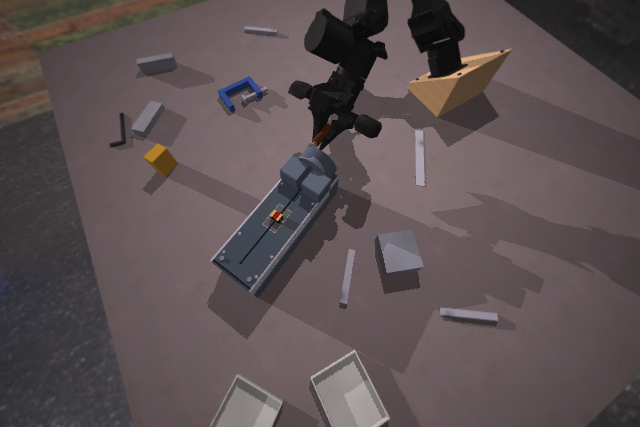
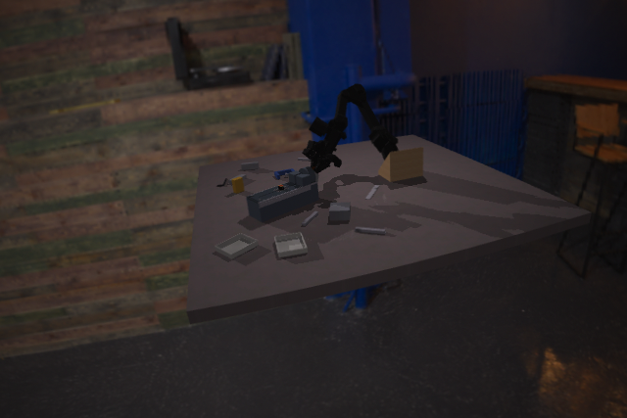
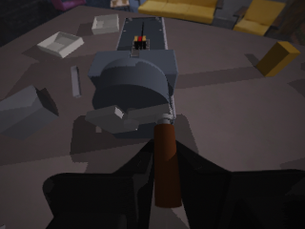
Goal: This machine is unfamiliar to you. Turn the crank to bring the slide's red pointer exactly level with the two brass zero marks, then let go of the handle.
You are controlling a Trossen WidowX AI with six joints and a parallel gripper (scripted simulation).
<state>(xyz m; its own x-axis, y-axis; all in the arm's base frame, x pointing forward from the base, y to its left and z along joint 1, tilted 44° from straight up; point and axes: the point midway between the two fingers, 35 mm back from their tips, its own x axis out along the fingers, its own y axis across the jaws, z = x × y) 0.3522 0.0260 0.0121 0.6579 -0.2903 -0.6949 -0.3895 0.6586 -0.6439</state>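
Right now the brown crank handle is 20 mm behind my gripper tip, 20 mm above it and 10 mm to the right of it. Also, from my gripper tip: grey block (250 mm to the left, 60 mm below, 30 mm behind); then blue clamp (280 mm to the right, 70 mm below, 50 mm ahead); then red pointer (140 mm ahead, 90 mm to the left, 10 mm above).
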